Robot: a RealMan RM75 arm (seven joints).
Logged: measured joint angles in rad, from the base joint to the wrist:
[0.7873 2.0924 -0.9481 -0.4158 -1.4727 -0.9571 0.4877]
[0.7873 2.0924 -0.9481 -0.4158 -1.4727 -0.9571 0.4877]
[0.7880 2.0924 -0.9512 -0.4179 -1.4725 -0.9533 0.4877]
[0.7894 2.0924 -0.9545 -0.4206 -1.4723 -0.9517 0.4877]
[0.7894 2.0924 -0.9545 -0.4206 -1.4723 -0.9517 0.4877]
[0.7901 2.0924 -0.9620 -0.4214 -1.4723 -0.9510 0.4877]
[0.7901 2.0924 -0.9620 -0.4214 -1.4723 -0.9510 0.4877]
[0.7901 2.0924 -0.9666 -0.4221 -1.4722 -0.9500 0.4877]
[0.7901 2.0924 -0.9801 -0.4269 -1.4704 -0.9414 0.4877]
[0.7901 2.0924 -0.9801 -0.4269 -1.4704 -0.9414 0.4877]
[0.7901 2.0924 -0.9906 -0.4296 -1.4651 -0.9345 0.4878]
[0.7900 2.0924 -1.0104 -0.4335 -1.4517 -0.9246 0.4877]
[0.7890 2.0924 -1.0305 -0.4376 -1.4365 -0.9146 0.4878]
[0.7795 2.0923 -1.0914 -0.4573 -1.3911 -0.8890 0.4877]
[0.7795 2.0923 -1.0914 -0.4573 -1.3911 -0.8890 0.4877]
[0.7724 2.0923 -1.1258 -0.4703 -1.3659 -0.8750 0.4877]
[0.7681 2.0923 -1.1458 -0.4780 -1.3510 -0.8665 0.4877]
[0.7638 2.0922 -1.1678 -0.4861 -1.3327 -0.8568 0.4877]
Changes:
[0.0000 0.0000 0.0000 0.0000 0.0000 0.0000 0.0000]
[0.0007 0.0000 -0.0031 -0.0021 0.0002 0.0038 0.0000]
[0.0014 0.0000 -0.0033 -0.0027 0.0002 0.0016 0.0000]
[0.0000 0.0000 0.0000 0.0000 0.0000 0.0000 0.0000]
[0.0007 0.0000 -0.0075 -0.0008 0.0000 0.0007 0.0000]
[0.0000 0.0000 0.0000 0.0000 0.0000 0.0000 0.0000]
[0.0000 0.0000 -0.0046 -0.0007 0.0001 0.0010 0.0000]
[0.0000 0.0000 -0.0135 -0.0048 0.0018 0.0086 0.0000]
[0.0000 0.0000 0.0000 0.0000 0.0000 0.0000 0.0000]
[0.0000 0.0000 -0.0105 -0.0027 0.0053 0.0069 0.0001]
[-0.0001 0.0000 -0.0198 -0.0039 0.0134 0.0099 -0.0001]
[-0.0010 0.0000 -0.0201 -0.0041 0.0152 0.0100 0.0001]
[-0.0095 -0.0001 -0.0609 -0.0197 0.0454 0.0256 -0.0001]
[0.0000 0.0000 0.0000 0.0000 0.0000 0.0000 0.0000]
[-0.0071 0.0000 -0.0344 -0.0130 0.0252 0.0140 0.0000]
[-0.0043 0.0000 -0.0200 -0.0077 0.0149 0.0085 0.0000]
[-0.0043 -0.0001 -0.0220 -0.0081 0.0183 0.0097 0.0000]

